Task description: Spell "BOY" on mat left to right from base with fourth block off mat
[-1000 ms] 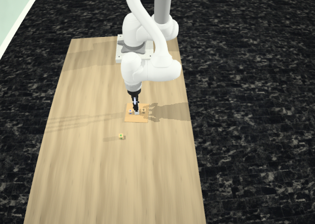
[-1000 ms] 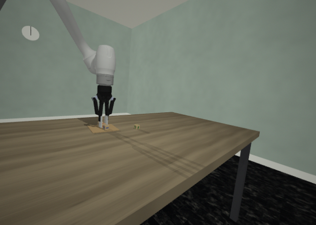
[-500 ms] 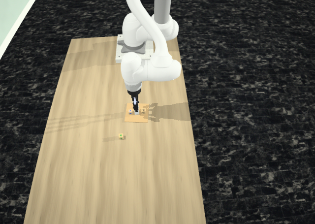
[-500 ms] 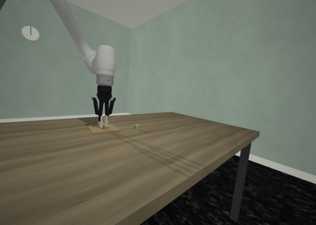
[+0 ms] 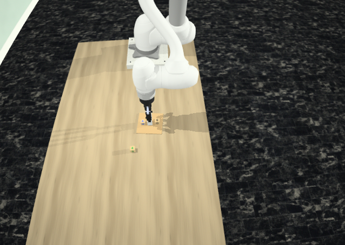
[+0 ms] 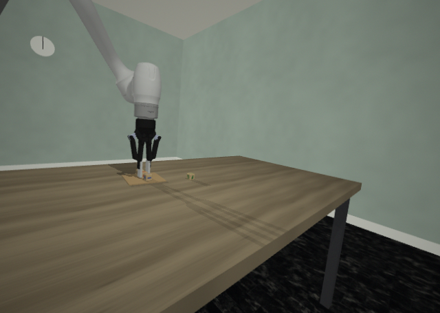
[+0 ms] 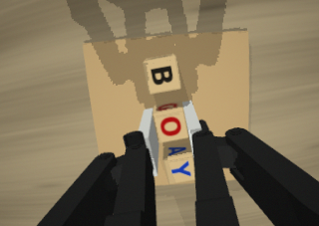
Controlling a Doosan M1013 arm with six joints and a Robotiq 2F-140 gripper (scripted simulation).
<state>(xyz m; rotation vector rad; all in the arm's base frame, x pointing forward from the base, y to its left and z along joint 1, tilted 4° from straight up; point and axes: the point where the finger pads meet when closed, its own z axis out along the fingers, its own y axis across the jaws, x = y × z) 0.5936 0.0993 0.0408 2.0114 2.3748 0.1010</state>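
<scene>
The tan square mat is 4 cm below my hand.
</scene>
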